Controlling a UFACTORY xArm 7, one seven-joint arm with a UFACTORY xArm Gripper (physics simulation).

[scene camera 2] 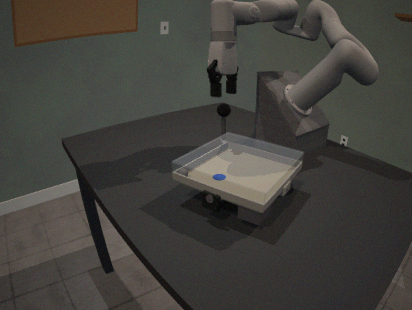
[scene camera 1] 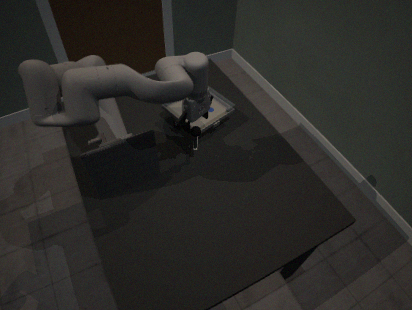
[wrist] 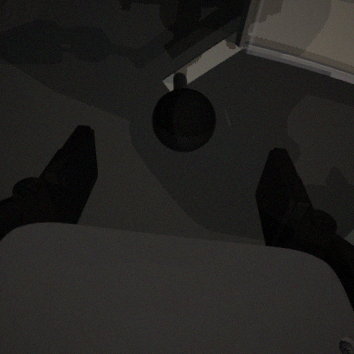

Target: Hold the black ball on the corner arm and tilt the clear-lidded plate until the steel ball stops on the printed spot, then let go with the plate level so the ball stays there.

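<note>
The black ball [scene camera 1: 195, 131] [scene camera 2: 223, 110] [wrist: 184, 120] stands on its upright rod [scene camera 2: 223, 128] at the end of the pale corner arm [wrist: 210, 62]. My gripper [scene camera 2: 223, 94] [wrist: 179, 160] is open and empty, a little above the ball, with its fingers spread to either side and not touching it. The clear-lidded plate [scene camera 1: 203, 120] [scene camera 2: 220, 193] [wrist: 300, 45] sits on its mount; I cannot tell whether it is exactly level. The steel ball [scene camera 2: 185, 171] shows dimly in the plate's left corner in scene camera 2, apart from the blue printed spot [scene camera 2: 219, 177] [scene camera 1: 211, 109].
The dark table [scene camera 1: 200, 215] [scene camera 2: 350, 215] carries the plate's mount, with a dark bracket [scene camera 2: 211, 200] under the near rim. The robot's grey pedestal [scene camera 2: 287, 122] stands behind the plate. The robot arm [scene camera 1: 110, 82] [scene camera 2: 345, 57] reaches over from the pedestal to the gripper.
</note>
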